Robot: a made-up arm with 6 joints. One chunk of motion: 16 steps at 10 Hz.
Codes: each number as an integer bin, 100 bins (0 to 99) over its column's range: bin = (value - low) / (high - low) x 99, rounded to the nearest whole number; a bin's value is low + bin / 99 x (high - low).
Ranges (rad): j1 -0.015..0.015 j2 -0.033..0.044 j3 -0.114..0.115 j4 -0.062..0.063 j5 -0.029..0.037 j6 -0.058..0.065
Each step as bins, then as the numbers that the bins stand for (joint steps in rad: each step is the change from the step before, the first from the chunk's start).
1 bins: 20 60 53 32 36 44
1 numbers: -0.00894 0.01367 0.00860 -0.02160 -0.00500 -0.00333
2 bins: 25 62 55 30 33 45
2 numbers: -0.00742 0.01522 0.01322 -0.02412 -0.00700 -0.00209
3 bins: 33 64 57 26 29 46
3 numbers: -0.00500 0.01678 0.01785 -0.02917 -0.00967 -0.00085
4 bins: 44 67 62 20 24 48
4 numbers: -0.00167 0.01911 0.02941 -0.03675 -0.01300 0.00164
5 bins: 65 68 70 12 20 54
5 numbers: 0.00470 0.01989 0.04792 -0.04685 -0.01567 0.00909
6 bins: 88 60 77 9 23 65
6 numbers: 0.01167 0.01367 0.06411 -0.05064 -0.01367 0.02276
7 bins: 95 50 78 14 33 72
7 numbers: 0.01379 0.00589 0.06642 -0.04432 -0.00700 0.03145
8 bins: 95 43 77 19 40 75
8 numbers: 0.01379 0.00044 0.06411 -0.03801 -0.00233 0.03518
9 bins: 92 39 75 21 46 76
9 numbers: 0.01288 -0.00267 0.05948 -0.03548 0.00167 0.03642
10 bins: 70 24 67 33 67 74
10 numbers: 0.00621 -0.01433 0.04098 -0.02033 0.01567 0.03394
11 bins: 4 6 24 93 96 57
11 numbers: -0.01379 -0.02833 -0.05848 0.05542 0.03500 0.01282
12 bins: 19 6 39 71 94 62
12 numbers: -0.00924 -0.02833 -0.02379 0.02765 0.03367 0.01903
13 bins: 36 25 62 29 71 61
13 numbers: -0.00409 -0.01356 0.02941 -0.02538 0.01833 0.01779
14 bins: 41 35 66 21 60 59
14 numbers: -0.00258 -0.00578 0.03867 -0.03548 0.01100 0.01530
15 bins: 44 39 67 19 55 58
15 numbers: -0.00167 -0.00267 0.04098 -0.03801 0.00767 0.01406
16 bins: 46 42 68 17 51 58
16 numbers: -0.00106 -0.00033 0.04329 -0.04054 0.00500 0.01406
